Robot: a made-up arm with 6 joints. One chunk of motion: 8 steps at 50 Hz.
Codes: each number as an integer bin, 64 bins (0 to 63) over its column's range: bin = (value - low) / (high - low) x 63, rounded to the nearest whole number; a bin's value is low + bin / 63 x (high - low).
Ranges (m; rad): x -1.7..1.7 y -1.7..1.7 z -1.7..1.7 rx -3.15..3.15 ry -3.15..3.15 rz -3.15..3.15
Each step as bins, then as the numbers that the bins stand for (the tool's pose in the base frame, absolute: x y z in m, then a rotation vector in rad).
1 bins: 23 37 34 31 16 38
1 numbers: -0.4587 0.2968 0.1349 -0.0500 -1.5500 0.6500
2 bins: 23 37 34 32 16 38
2 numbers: -0.4587 0.2968 0.1349 0.0500 -1.5500 0.6500
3 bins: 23 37 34 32 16 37
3 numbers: -0.4587 0.2968 0.1349 0.0500 -1.5500 0.5500
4 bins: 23 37 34 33 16 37
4 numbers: -0.4587 0.2968 0.1349 0.1500 -1.5500 0.5500
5 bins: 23 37 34 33 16 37
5 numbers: -0.4587 0.2968 0.1349 0.1500 -1.5500 0.5500
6 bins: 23 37 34 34 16 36
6 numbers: -0.4587 0.2968 0.1349 0.2500 -1.5500 0.4500
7 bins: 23 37 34 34 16 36
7 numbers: -0.4587 0.2968 0.1349 0.2500 -1.5500 0.4500
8 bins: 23 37 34 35 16 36
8 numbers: -0.4587 0.2968 0.1349 0.3500 -1.5500 0.4500
